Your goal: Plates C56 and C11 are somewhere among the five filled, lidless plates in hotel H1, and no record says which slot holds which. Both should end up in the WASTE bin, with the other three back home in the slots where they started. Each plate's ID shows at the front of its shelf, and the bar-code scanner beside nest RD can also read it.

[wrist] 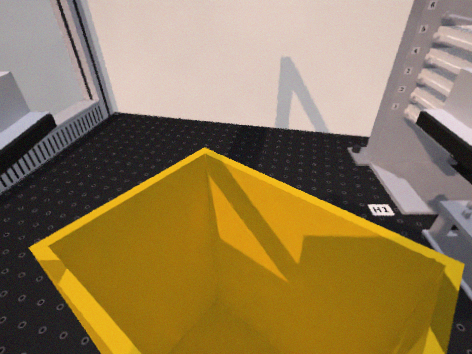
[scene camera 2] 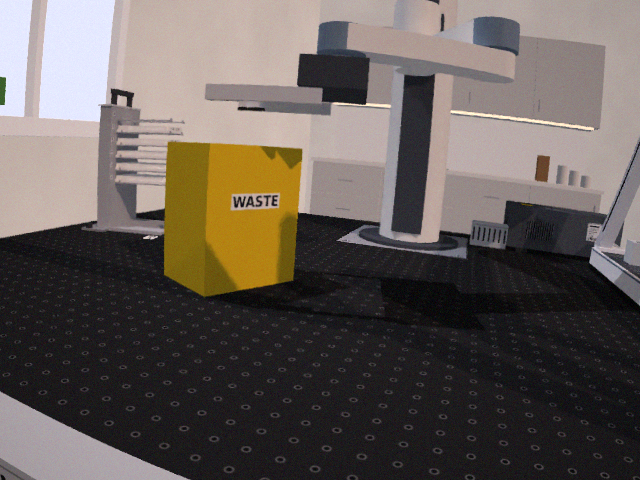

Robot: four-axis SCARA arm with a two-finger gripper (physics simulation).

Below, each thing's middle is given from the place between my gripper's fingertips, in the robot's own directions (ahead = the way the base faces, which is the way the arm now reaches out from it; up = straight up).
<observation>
I see my gripper 42 cm to the left of the hotel H1 (scene camera 2: 116, 203), 23 cm past it and 13 cm above it. Round my hand: dark grey box (scene camera 2: 572, 227) 67 cm behind, 62 cm to the left, 21 cm below.
</observation>
